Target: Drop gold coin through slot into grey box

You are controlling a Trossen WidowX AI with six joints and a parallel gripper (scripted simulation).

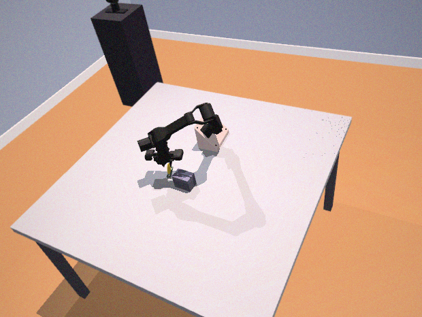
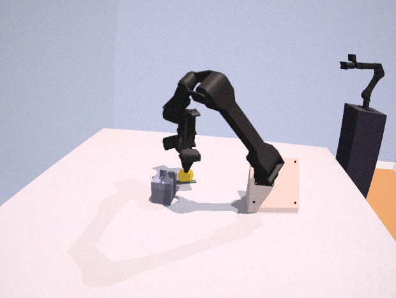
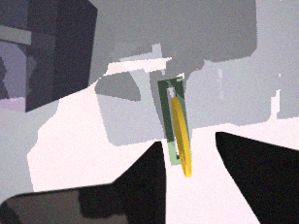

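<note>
The thin gold coin is 2 cm below my gripper tip.
</note>
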